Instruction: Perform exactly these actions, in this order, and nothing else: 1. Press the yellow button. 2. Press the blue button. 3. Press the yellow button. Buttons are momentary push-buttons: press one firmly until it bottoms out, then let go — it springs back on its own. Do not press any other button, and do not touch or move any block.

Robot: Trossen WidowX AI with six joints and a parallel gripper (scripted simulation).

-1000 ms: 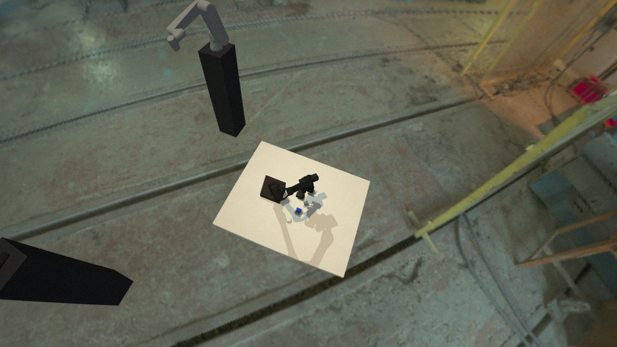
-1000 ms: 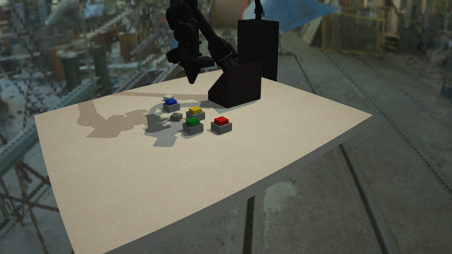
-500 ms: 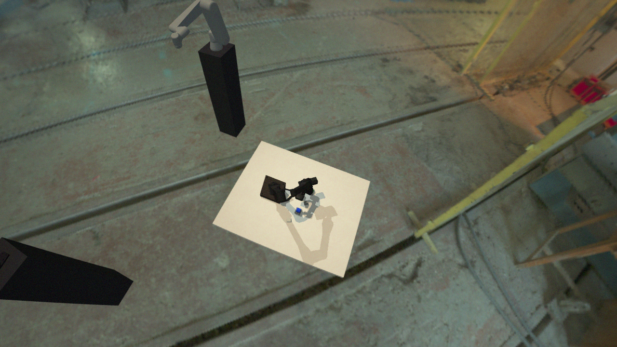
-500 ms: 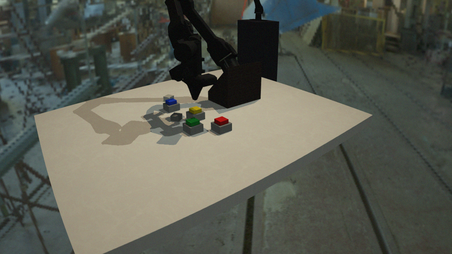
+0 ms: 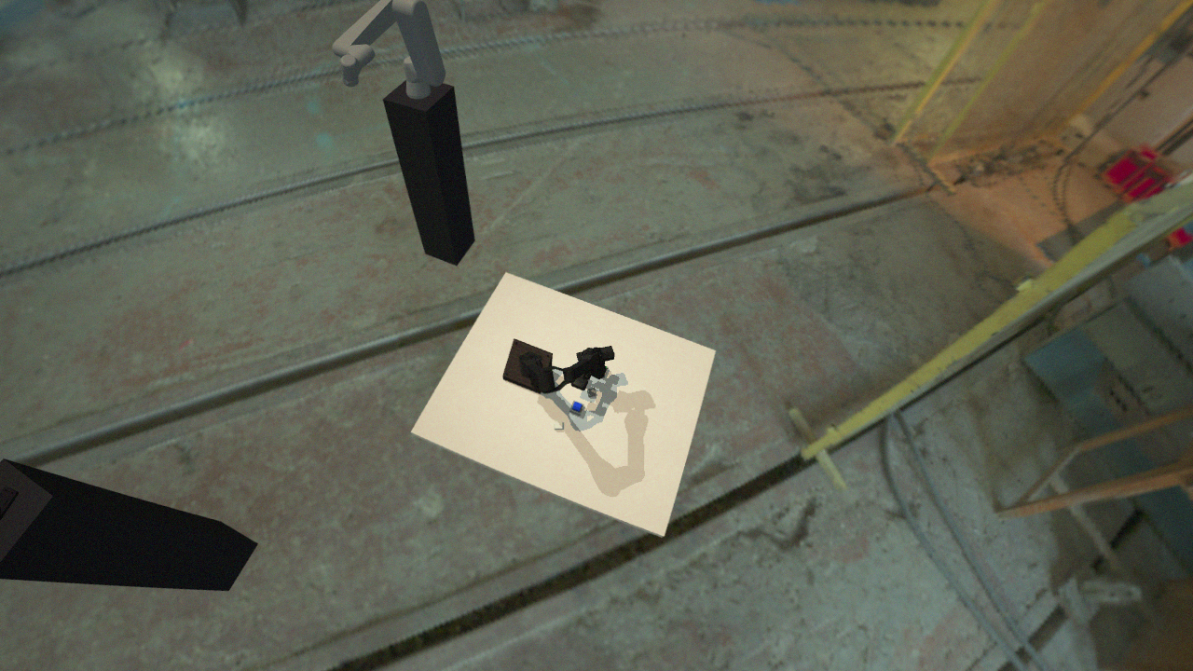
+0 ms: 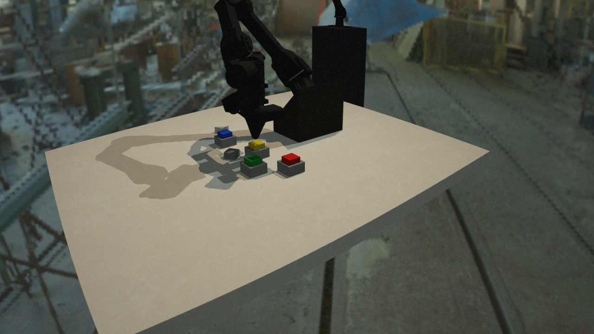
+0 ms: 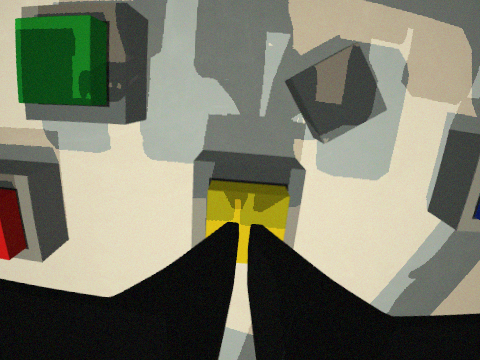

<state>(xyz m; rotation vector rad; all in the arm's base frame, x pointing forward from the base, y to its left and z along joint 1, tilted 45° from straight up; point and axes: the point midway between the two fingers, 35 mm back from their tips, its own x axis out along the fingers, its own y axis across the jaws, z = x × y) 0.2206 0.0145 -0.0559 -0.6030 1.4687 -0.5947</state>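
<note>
Right now my gripper tip is 2 cm above the yellow button. Also, from my gripper tip: green button 6 cm ahead, 8 cm to the left, 2 cm below; then red button 2 cm behind, 13 cm to the left, 2 cm below; then small grey block 5 cm ahead, 4 cm to the right, 4 cm below.
</note>
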